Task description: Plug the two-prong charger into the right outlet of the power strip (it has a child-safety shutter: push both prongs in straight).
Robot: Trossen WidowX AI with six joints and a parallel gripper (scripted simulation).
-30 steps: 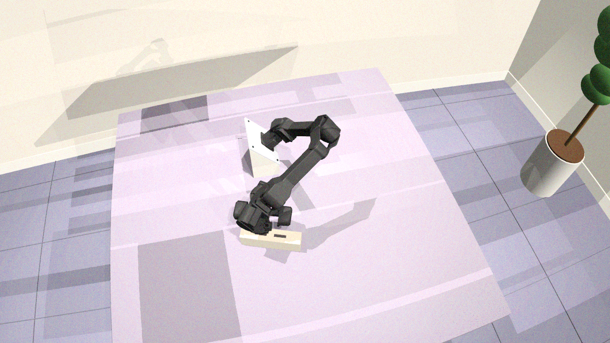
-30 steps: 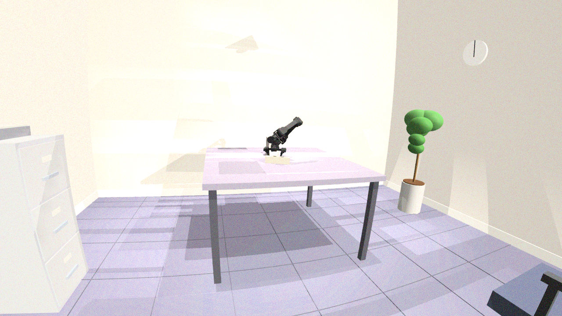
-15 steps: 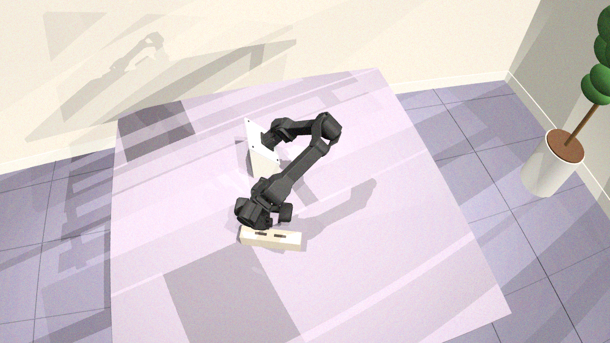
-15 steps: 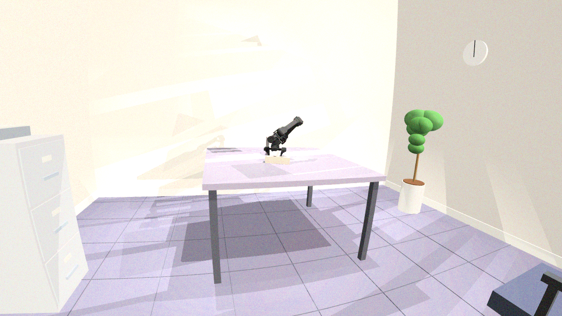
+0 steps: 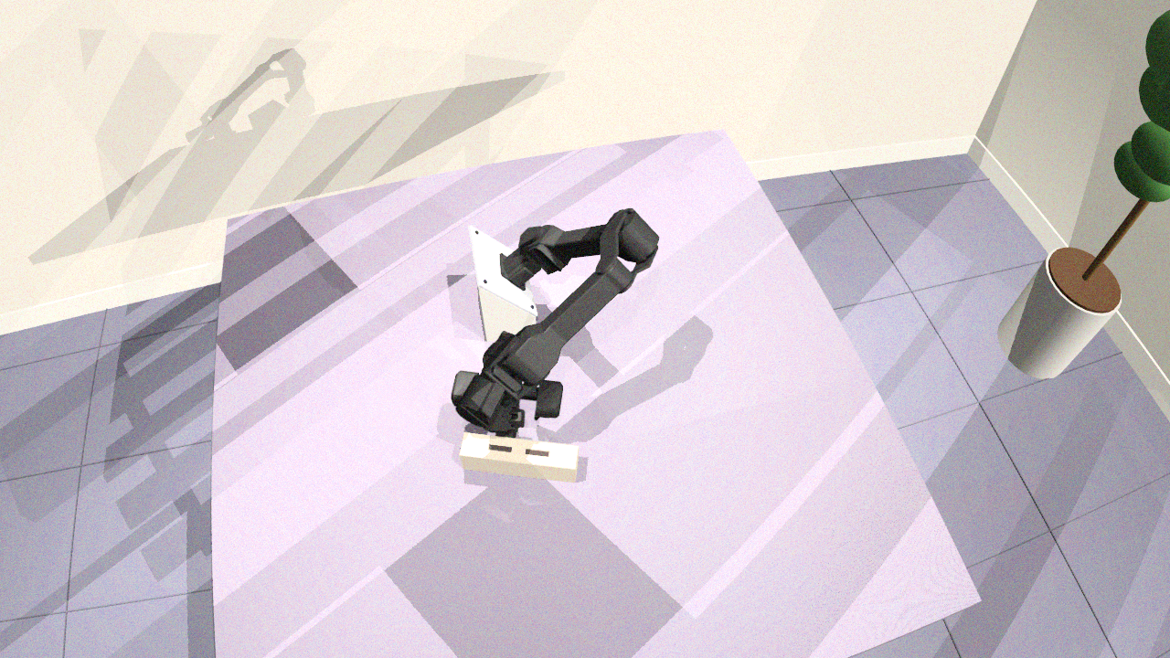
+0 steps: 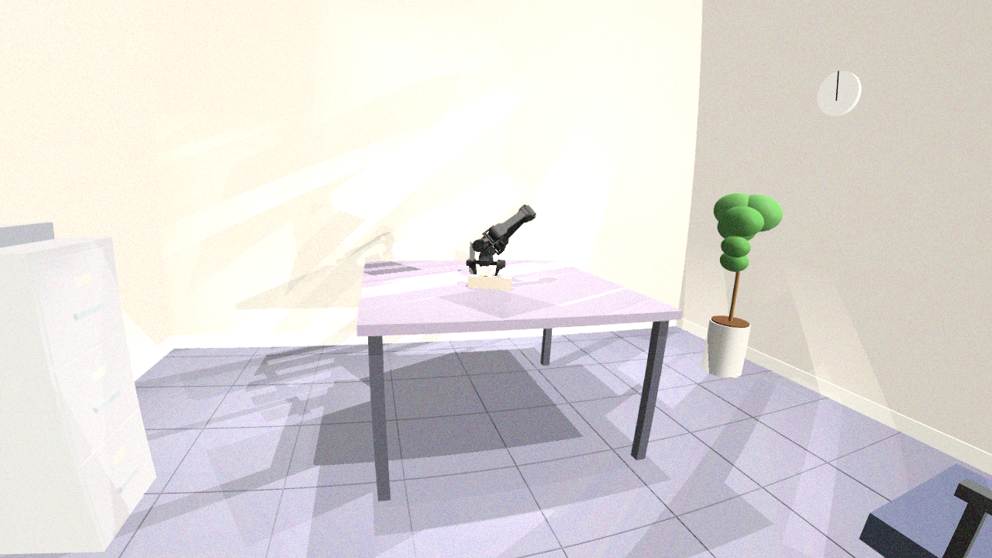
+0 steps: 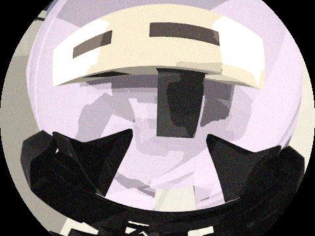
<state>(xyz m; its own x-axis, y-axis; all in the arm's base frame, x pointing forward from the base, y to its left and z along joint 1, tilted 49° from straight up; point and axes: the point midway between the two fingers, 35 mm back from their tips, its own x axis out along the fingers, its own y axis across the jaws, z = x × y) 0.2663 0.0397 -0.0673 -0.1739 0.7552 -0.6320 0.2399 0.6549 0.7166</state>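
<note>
Right now the two-prong charger is 60 mm ahead of my gripper tip, 10 mm to the right of it and 10 mm above it.
</note>
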